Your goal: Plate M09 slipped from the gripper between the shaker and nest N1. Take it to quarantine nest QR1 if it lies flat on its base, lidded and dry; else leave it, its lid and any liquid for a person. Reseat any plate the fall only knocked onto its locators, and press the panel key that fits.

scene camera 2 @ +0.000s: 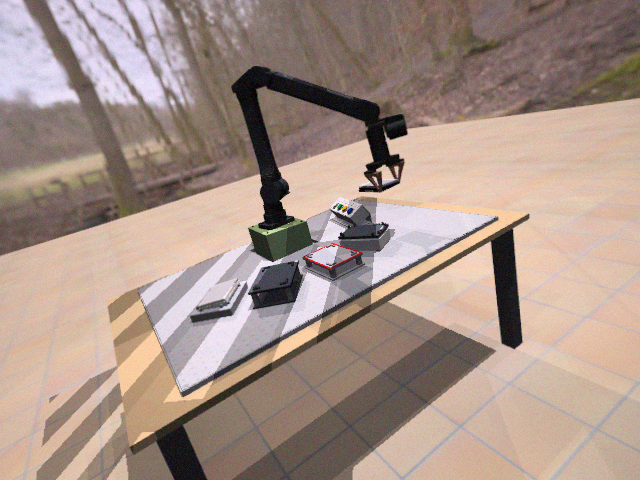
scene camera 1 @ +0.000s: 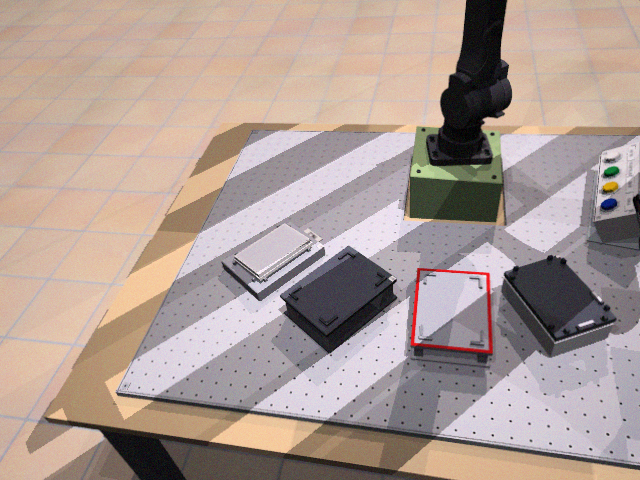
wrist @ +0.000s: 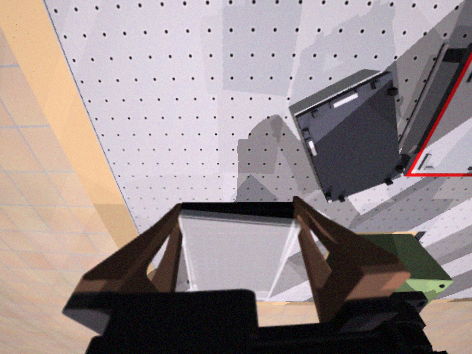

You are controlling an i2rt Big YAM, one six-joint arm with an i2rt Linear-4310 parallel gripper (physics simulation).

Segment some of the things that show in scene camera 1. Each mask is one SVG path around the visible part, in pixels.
A white lidded plate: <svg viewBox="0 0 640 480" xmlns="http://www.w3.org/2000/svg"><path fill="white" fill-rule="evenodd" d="M313 242L284 223L236 254L234 260L261 281L312 246Z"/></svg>
